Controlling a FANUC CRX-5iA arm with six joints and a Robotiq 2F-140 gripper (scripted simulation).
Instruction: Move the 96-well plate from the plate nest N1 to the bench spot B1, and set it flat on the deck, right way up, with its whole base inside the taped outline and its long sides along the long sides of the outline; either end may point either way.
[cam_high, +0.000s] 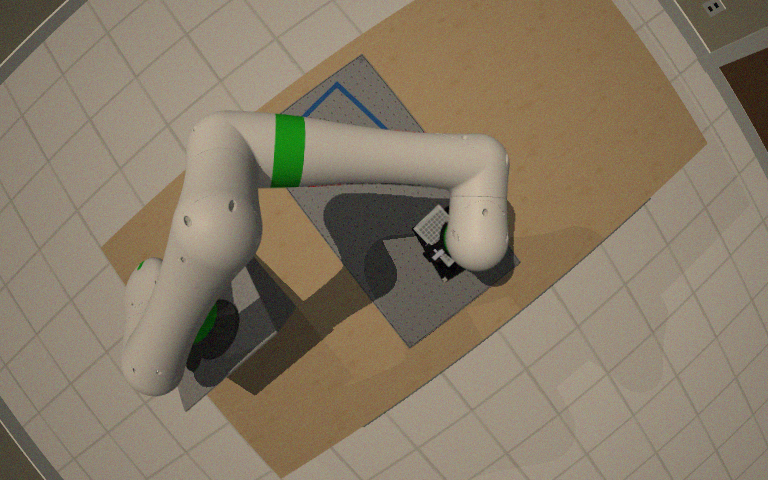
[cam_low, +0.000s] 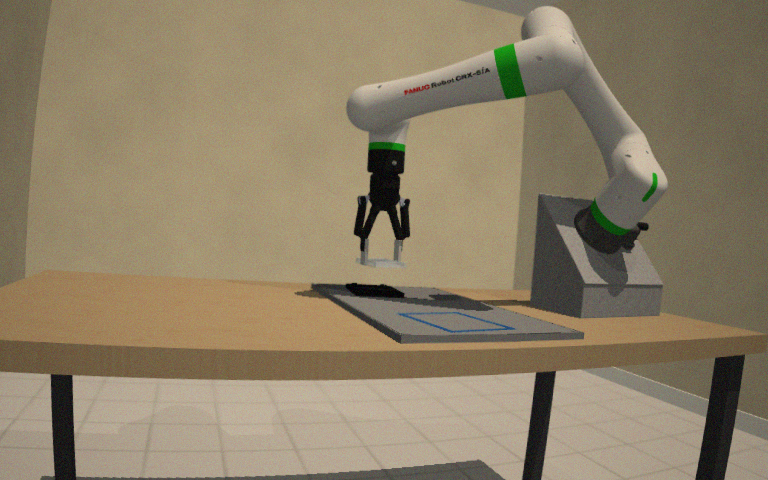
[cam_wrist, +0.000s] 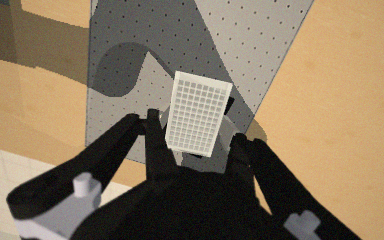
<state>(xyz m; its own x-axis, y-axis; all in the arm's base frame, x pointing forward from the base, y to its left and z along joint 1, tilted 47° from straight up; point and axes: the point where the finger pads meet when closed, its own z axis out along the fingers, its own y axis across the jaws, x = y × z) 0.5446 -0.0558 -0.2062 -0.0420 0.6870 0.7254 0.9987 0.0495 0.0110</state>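
Now: hand 3 cm to the left of the black plate nest and 9 cm above it. Round my hand: white 96-well plate: 2 cm below.
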